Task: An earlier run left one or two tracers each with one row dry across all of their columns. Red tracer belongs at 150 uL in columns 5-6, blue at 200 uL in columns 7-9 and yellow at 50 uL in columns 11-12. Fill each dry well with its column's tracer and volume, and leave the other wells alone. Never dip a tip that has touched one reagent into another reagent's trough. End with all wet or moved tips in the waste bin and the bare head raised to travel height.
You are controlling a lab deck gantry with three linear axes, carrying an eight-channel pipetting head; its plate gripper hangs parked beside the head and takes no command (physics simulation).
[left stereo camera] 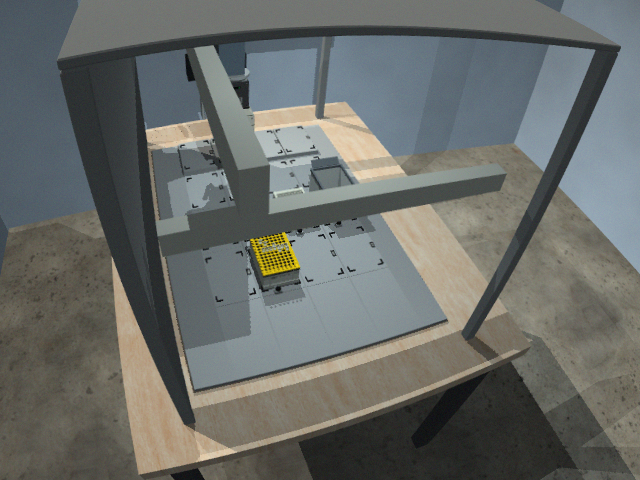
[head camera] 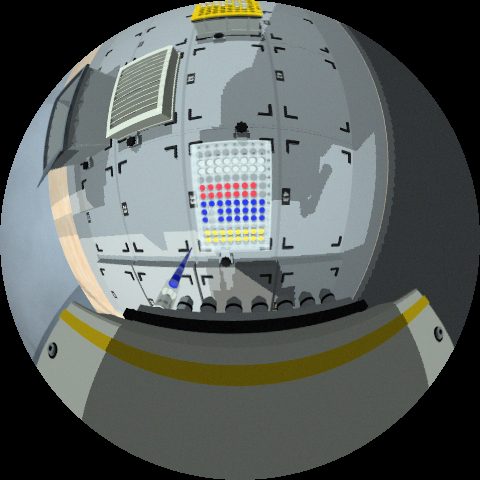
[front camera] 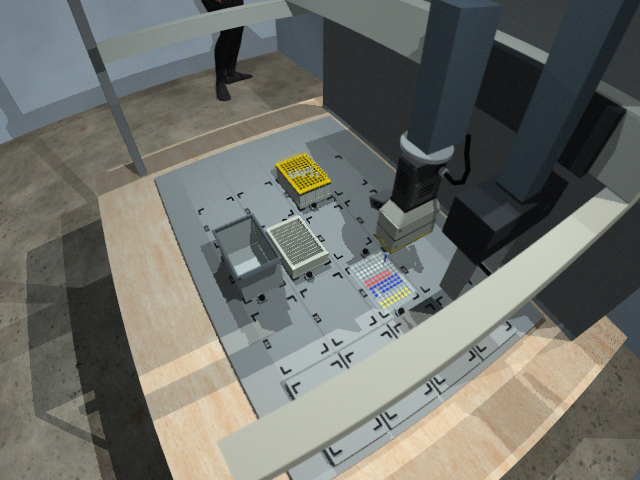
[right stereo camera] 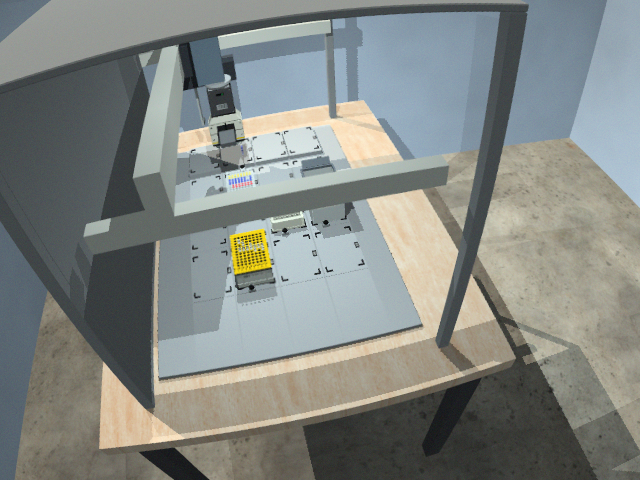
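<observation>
The pipetting head (front camera: 405, 227) (right stereo camera: 225, 124) is raised above the deck. One tip (front camera: 385, 258) (head camera: 174, 282) with blue liquid hangs at its left end in the head camera; the other nozzles are bare. The well plate (front camera: 368, 286) (head camera: 232, 144) lies below. In the head camera, both red columns lack the rightmost well. The first blue column is full; the other two lack the second well from the left. Both yellow columns look full. The parked plate gripper (front camera: 457, 276) is partly hidden behind a rail; its opening cannot be told.
The grey waste bin (front camera: 253, 284) (right stereo camera: 330, 211) stands beside the pale trough rack (front camera: 310, 267) (head camera: 165, 107) (right stereo camera: 286, 223). The yellow-topped tip rack (front camera: 312, 197) (head camera: 225, 27) (left stereo camera: 281, 279) (right stereo camera: 254, 279) stands farther along the deck. Pale frame rails (front camera: 413, 356) (left stereo camera: 387, 190) cross above.
</observation>
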